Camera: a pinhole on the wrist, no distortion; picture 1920 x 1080 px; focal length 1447.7 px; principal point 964.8 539.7 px. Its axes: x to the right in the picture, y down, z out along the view. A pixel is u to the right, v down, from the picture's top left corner.
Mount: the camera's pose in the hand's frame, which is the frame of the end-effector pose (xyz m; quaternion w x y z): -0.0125 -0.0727 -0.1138 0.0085 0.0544 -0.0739 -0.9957
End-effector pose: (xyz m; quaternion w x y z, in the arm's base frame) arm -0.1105 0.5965 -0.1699 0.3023 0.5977 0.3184 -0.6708
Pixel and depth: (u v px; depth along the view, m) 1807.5 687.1 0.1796
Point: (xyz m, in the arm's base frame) -0.1824 0.5983 -0.0258
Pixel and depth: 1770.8 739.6 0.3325
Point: -0.2668 0.4901 0.0828
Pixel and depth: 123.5 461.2 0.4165
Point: -0.3101 0.3308 -0.3259
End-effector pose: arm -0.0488 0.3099 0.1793 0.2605 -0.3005 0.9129 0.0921
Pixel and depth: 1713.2 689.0 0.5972
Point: 0.4350 0.6049 0.0019
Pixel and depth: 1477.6 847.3 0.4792
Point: 0.3234 0.4552 0.0015
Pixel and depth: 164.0 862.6 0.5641
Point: 0.0601 0.2656 -0.3653
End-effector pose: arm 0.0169 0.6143 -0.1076 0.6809 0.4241 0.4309 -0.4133
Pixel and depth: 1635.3 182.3 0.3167
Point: 0.0454 0.5076 0.1302
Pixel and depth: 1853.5 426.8 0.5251
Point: 0.0242 0.3644 0.3641
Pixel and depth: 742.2 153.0 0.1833
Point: 0.0332 0.5582 -0.0855
